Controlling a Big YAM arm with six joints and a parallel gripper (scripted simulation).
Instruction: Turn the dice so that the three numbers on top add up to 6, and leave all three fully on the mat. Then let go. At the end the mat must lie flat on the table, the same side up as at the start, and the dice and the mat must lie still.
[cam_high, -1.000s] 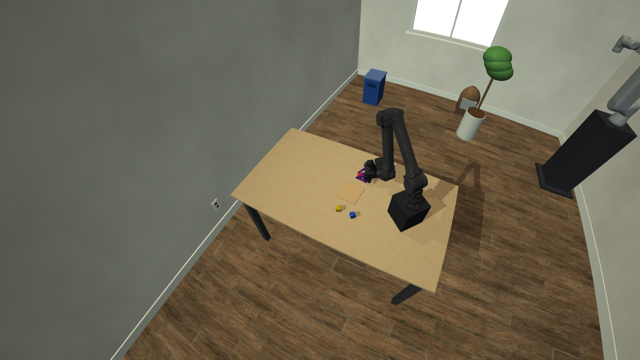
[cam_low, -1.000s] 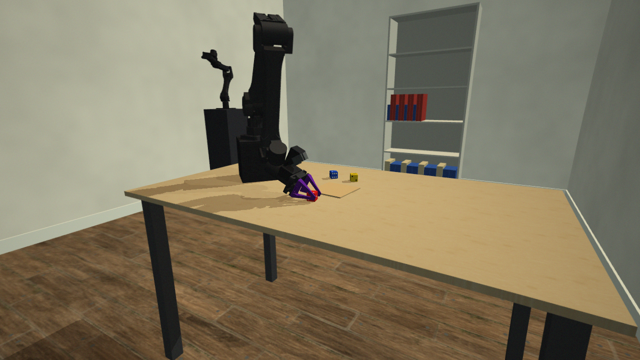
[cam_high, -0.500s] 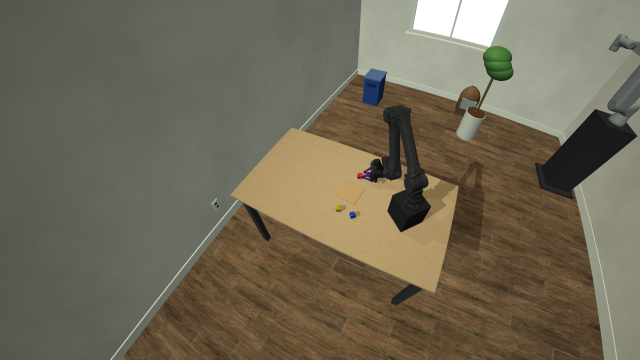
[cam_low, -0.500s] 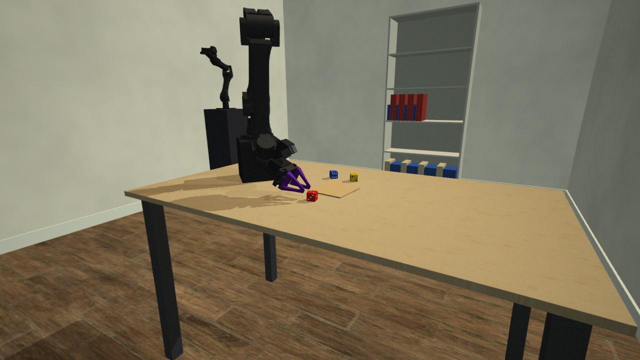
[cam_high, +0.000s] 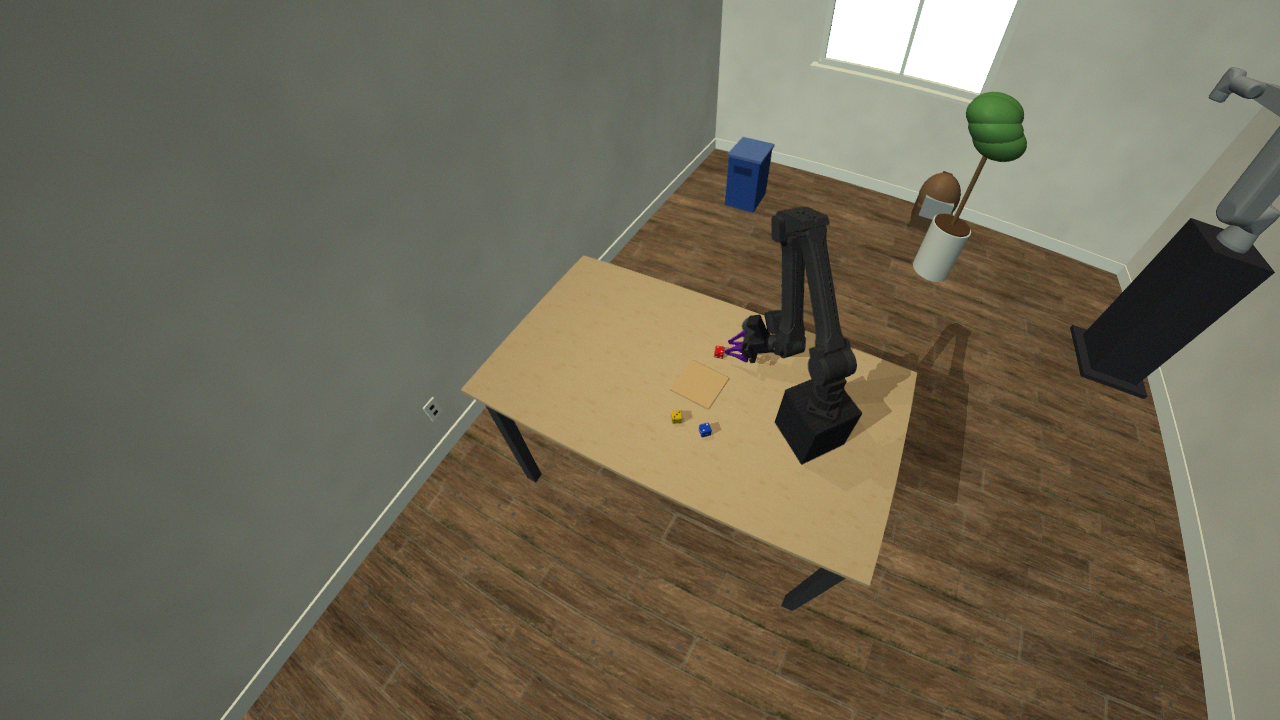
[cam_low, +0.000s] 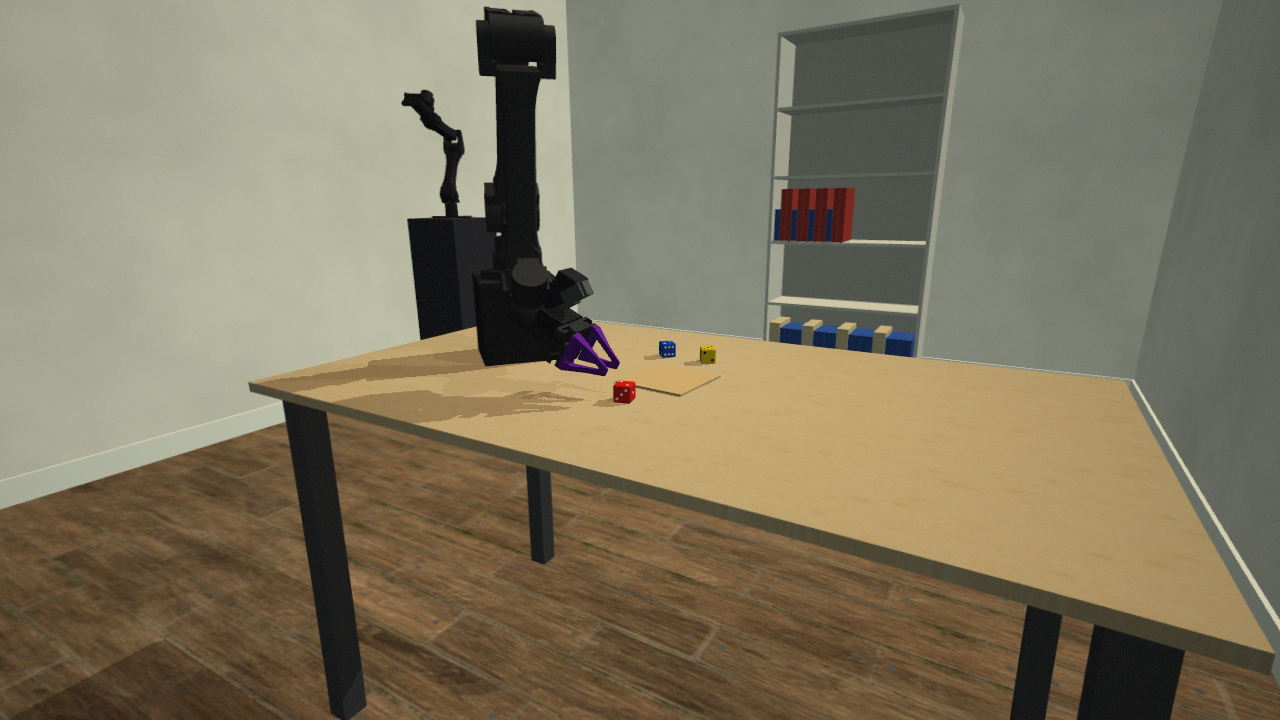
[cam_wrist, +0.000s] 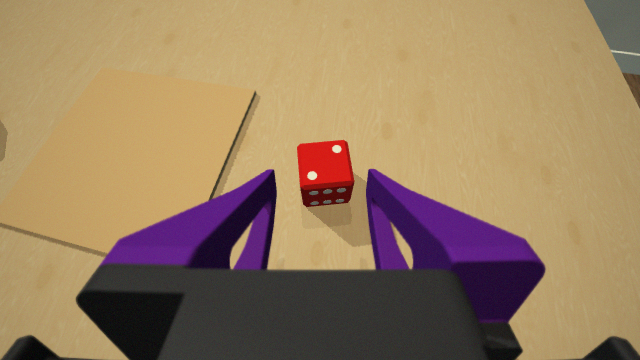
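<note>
Right now the red die is 40 mm below my hand and 30 mm ahead of it. Also, from my hand: blue die (300 mm to the left, 40 mm below, 30 mm behind); yellow die (290 mm to the left, 60 mm ahead, 40 mm below); tan mat (140 mm to the left, 50 mm below, 50 mm ahead).
</note>
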